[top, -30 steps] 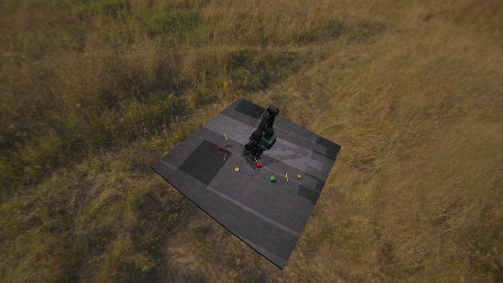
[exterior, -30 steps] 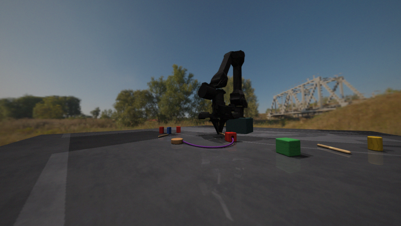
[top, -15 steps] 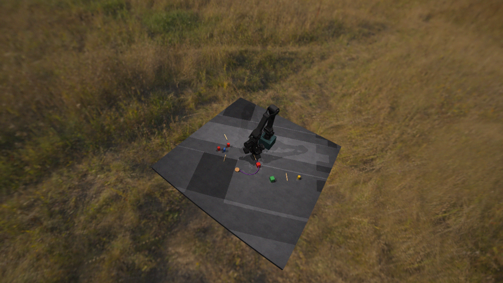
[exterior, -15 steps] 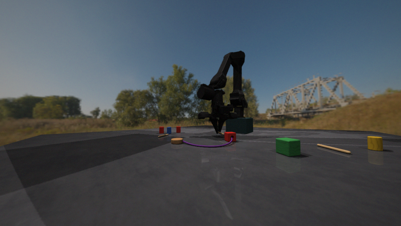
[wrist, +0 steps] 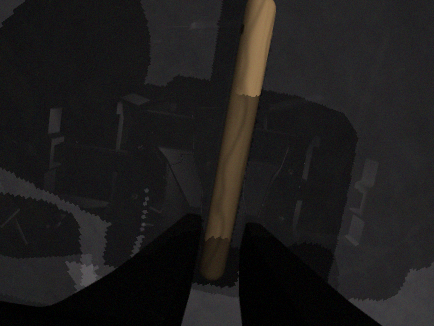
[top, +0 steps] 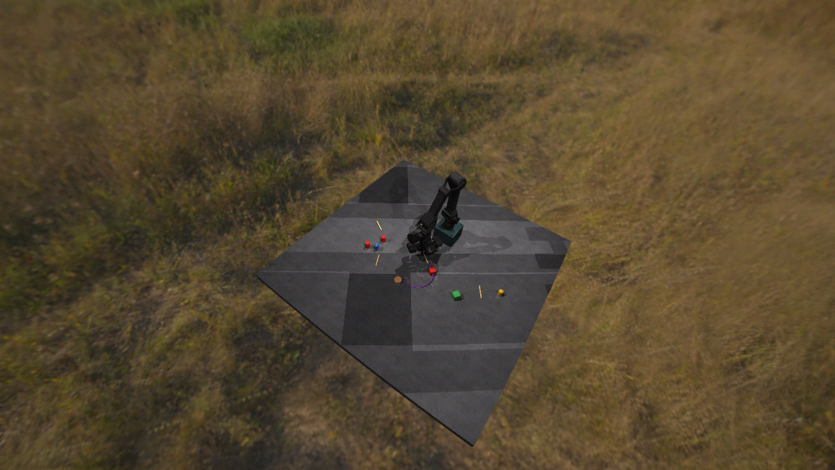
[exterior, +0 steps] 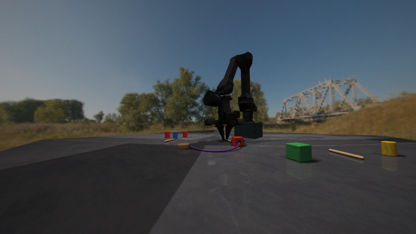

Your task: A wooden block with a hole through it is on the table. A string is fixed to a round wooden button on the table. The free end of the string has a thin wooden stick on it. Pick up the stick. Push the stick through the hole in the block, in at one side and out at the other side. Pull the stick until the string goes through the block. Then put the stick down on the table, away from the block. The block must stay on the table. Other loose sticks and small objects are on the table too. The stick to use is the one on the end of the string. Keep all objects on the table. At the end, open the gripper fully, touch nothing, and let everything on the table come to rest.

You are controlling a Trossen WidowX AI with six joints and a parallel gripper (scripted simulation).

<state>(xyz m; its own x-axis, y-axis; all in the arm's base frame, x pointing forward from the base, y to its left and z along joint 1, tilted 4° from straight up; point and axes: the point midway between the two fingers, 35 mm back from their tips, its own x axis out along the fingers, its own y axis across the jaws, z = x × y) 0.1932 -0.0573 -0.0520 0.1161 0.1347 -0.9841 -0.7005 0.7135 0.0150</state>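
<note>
The thin wooden stick is 30 mm to the left of my gripper tip, 30 mm ahead of it and 10 mm above it. Round my gripper tip: red block (90 mm to the left, 90 mm ahead, 20 mm above); blue peg (250 mm to the right, 80 mm ahead, 20 mm above); round wooden button (220 mm ahead, 50 mm to the right, 10 mm above).
</note>
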